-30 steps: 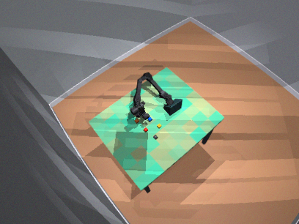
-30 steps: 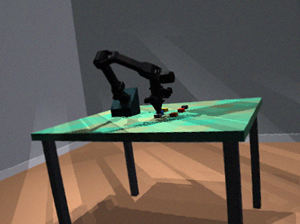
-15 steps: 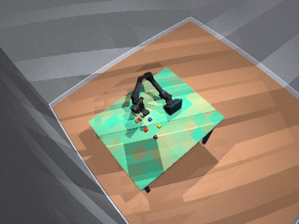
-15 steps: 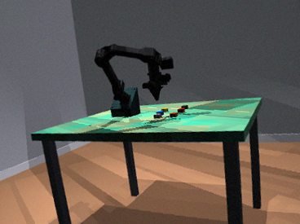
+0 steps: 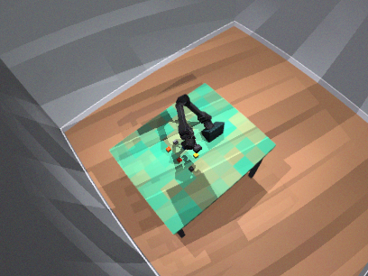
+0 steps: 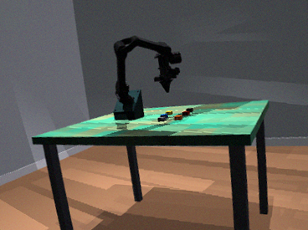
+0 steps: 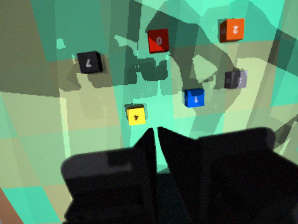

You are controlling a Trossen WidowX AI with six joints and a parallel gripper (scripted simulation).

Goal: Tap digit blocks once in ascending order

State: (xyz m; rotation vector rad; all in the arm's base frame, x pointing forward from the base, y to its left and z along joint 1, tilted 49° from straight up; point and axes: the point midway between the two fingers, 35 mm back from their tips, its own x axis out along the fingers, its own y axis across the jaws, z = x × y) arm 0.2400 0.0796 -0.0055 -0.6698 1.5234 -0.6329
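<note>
The yellow block is 120 mm below my gripper tip, 20 mm to the left of it and 20 mm behind it. From my gripper tip the other things lie so: blue block (120 mm below, 90 mm to the right, 10 mm ahead); then black block (120 mm below, 100 mm to the left, 80 mm ahead); then red block (120 mm below, 110 mm ahead, 20 mm to the right).
</note>
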